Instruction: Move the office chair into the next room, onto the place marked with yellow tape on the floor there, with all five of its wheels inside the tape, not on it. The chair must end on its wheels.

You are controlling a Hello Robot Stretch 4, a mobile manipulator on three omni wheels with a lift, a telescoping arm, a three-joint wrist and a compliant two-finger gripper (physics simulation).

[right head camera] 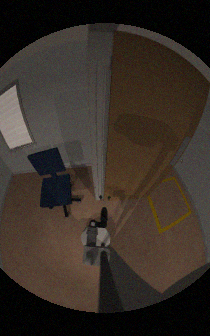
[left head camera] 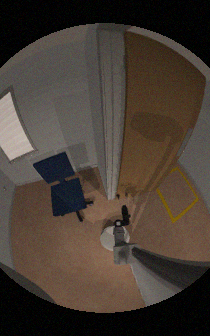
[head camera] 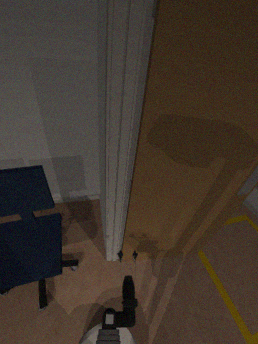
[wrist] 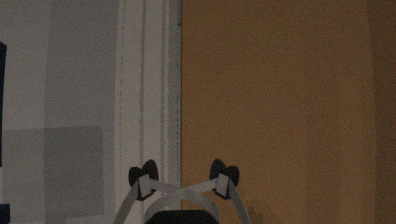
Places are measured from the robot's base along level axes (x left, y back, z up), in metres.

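Pixels of known places: gripper, fingertip midpoint: point(right head camera: 104, 194) point(left head camera: 121, 192) point(head camera: 127, 250) point(wrist: 184, 172).
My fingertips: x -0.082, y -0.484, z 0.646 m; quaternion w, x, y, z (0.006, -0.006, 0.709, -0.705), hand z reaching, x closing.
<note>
Behind a point stands the place of what it marks.
The dark blue office chair point(head camera: 31, 250) @[x 0.582, y -0.533, z 0.443 m] point(left head camera: 68, 196) @[x 0.590, y -0.547, z 0.443 m] point(right head camera: 56, 190) @[x 0.591, y -0.548, z 0.443 m] stands upright on its wheeled base at the left, apart from my gripper. Part of its base is hidden under the seat. A dark blue edge of the chair point(wrist: 2, 105) @[x 0.509, y -0.862, z 0.757 m] shows at the left of the wrist view. My gripper point(head camera: 128, 255) @[x -0.082, y -0.484, z 0.646 m] point(left head camera: 122, 196) @[x -0.082, y -0.484, z 0.646 m] point(right head camera: 105, 198) @[x -0.082, y -0.484, z 0.646 m] point(wrist: 184, 172) @[x -0.082, y -0.484, z 0.646 m] is open and empty, in front of the door frame's edge. The yellow tape outline point(head camera: 220, 290) @[x -1.026, y -0.403, z -0.026 m] point(left head camera: 165, 206) @[x -1.038, y -0.356, z -0.032 m] point(right head camera: 155, 216) @[x -1.058, y -0.332, z -0.027 m] lies on the floor at the right, beyond the doorway.
The white door frame point(head camera: 121, 125) @[x 0.005, y -0.665, z 1.327 m] point(left head camera: 112, 115) @[x 0.008, y -0.670, z 1.350 m] point(right head camera: 101, 130) @[x -0.029, y -0.671, z 1.248 m] point(wrist: 145, 90) @[x 0.002, y -0.665, z 0.769 m] rises ahead, between the grey wall on the left and an orange-brown surface point(head camera: 200, 75) @[x -0.255, y -0.674, z 1.532 m] point(left head camera: 160, 85) @[x -0.306, y -0.680, z 1.600 m] point(right head camera: 145, 85) @[x -0.271, y -0.676, z 1.592 m] point(wrist: 270, 100) @[x -0.260, y -0.674, z 0.750 m] on the right. A window point(left head camera: 14, 130) @[x 1.537, y -1.197, z 1.323 m] point(right head camera: 14, 117) @[x 1.548, y -1.195, z 1.416 m] is at the far left.
</note>
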